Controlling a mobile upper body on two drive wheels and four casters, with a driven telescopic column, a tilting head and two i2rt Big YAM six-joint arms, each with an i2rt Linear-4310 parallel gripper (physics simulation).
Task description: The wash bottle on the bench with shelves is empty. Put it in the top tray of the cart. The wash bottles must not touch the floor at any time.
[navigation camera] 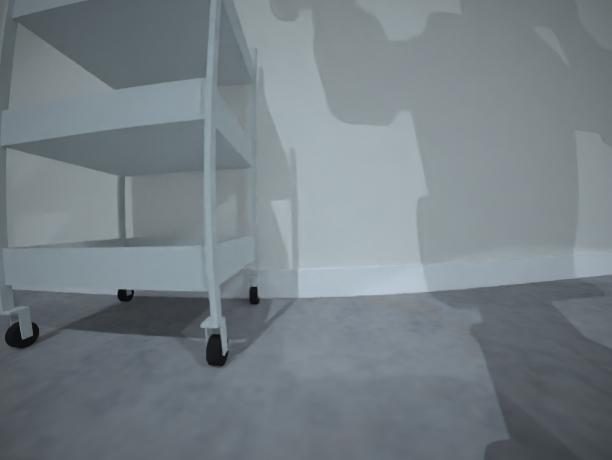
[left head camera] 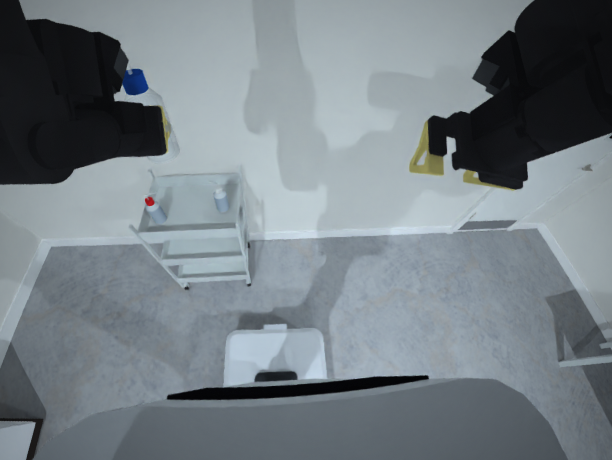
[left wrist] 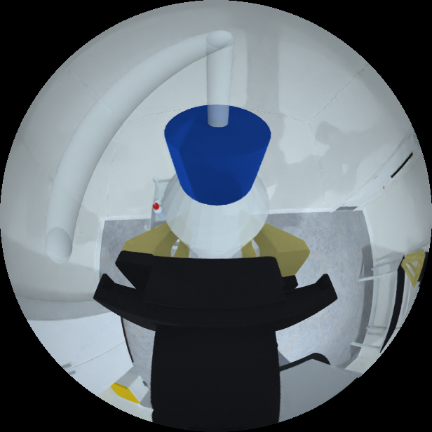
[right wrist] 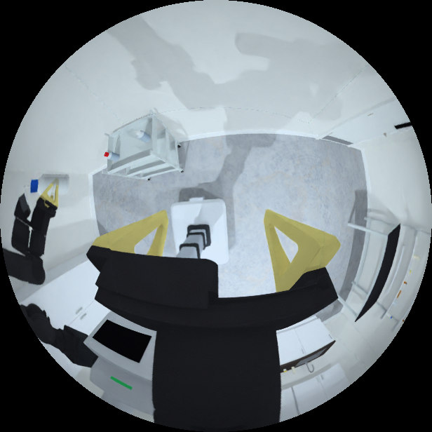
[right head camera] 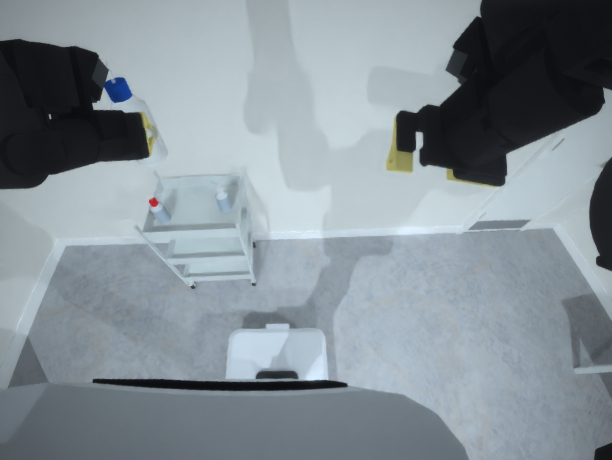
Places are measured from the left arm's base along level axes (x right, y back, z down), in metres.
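Where they show: left gripper, fingertip midpoint: (left head camera: 156,128) (right head camera: 144,133); right gripper, fingertip midpoint: (left head camera: 438,173) (right head camera: 418,170).
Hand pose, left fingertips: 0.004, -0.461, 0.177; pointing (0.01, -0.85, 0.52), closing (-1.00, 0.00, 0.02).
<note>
Things, the pixels of their top centre, and the offset from my left fingertips, as dx, dy, dz. "spot": a spot on its surface instead.
- clear wash bottle with a blue cap, surface spot: (left head camera: 135,82) (right head camera: 118,90) spot: +0.008, +0.025, -0.092
- red-capped bottle, top centre: (left head camera: 147,193) (right head camera: 151,194) -0.321, -0.294, +0.510
- white-capped bottle, top centre: (left head camera: 215,181) (right head camera: 216,182) -0.046, -0.366, +0.510
A clear wash bottle with a blue cap (left head camera: 135,82) (right head camera: 118,90) (left wrist: 217,160) (right wrist: 34,186) is upright but tilted in my left gripper (left head camera: 162,129) (right head camera: 149,135) (left wrist: 215,215), which is shut on its body. In the head views, the bottle appears above and left of the cart (left head camera: 187,230) (right head camera: 192,231) (navigation camera: 211,150), apart from its top tray. In that tray stand a red-capped bottle (left head camera: 157,214) (right head camera: 161,215) (right wrist: 114,156) at the left and a white-capped bottle (left head camera: 221,201) (right head camera: 223,201) (right wrist: 143,136) at the right. My right gripper (left head camera: 450,172) (right head camera: 430,170) (right wrist: 215,214) is open and empty.
The cart stands close to the back wall. The robot's white base (left head camera: 245,350) (right head camera: 247,350) shows below it in the head views. A dark-edged worktop (left head camera: 15,440) is at the lower left. Shelving with pale rails stands at the right in the right wrist view.
</note>
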